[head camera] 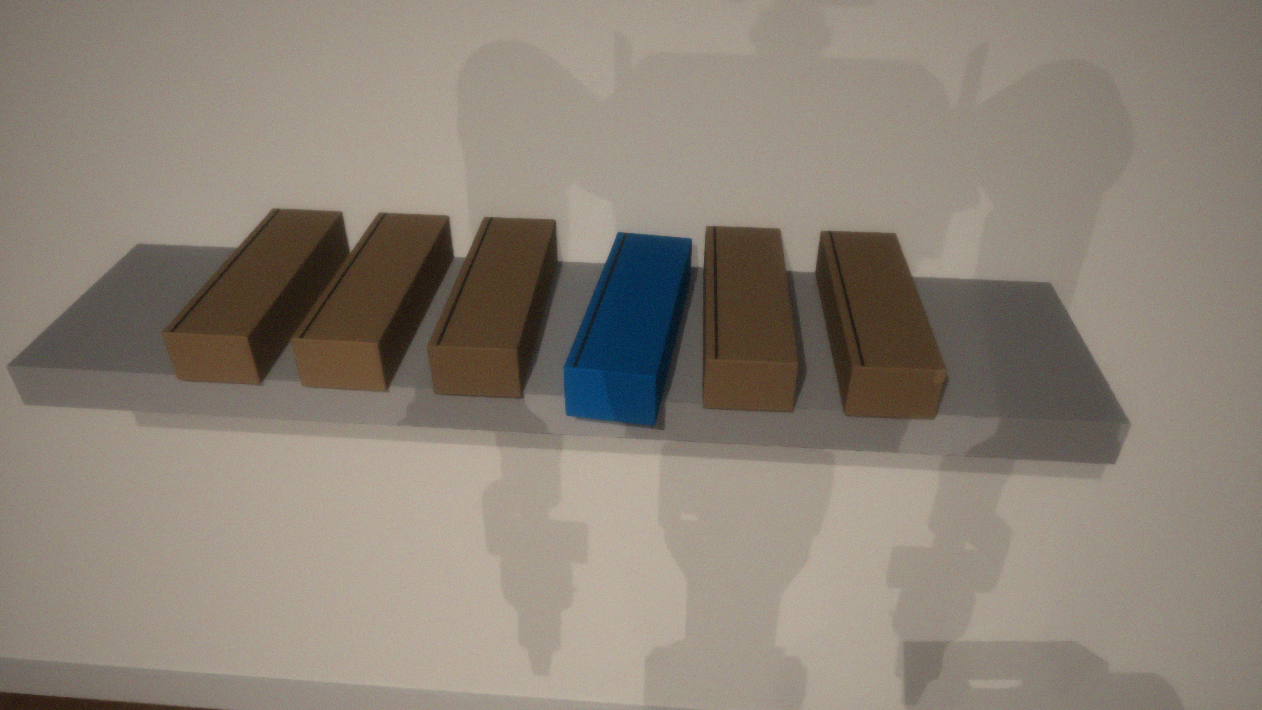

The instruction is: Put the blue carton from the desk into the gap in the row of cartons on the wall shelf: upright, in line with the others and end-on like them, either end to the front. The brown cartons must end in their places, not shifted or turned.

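The blue carton (628, 304) lies end-on on the wall shelf (1014, 353), in the row between the third brown carton (500, 282) and the fourth brown carton (748, 295) from the left, apart from both. Its front end stands out farther than the brown ones, past the shelf's front edge. It looks slightly turned, its back end nearer the carton on its right. The other brown cartons (258, 273) (379, 278) (882, 300) stand end-on, their front ends near the shelf's front edge. Neither gripper shows in the head view.
The pale wall (264, 529) rises behind and below the shelf, with shadows of the robot's body and arms on it. A light baseboard (176, 684) runs along the wall's foot, with a strip of brown floor (52, 702) at the lower left.
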